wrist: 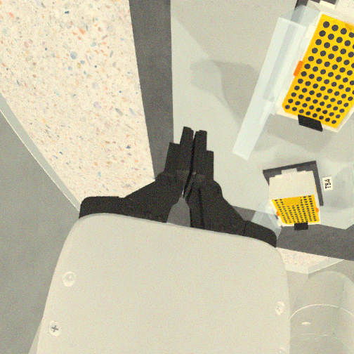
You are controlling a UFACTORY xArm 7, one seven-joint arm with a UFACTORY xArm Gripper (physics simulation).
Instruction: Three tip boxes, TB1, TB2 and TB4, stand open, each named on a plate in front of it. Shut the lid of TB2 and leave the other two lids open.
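My gripper [190, 143] is shut and empty, left of the tip boxes. A large tip box [322, 75] with a yellow top full of dark holes stands at the upper right; its name plate does not show in this view. Its clear lid [270, 85] stands open on its left side, towards my fingers and apart from them. A second tip box [297, 207], beside the plate reading TB4 [327, 183], is at the right below the first. Its clear lid [262, 218] is open on its left, partly hidden behind the gripper. The third tip box cannot be made out.
A dark border strip [150, 65] runs along the left of the pale work surface [200, 30]. Speckled table top [65, 75] lies beyond it, with its edge at the far left. A pale rounded arm part [322, 315] shows at the lower right. A soft shadow falls left of the large box.
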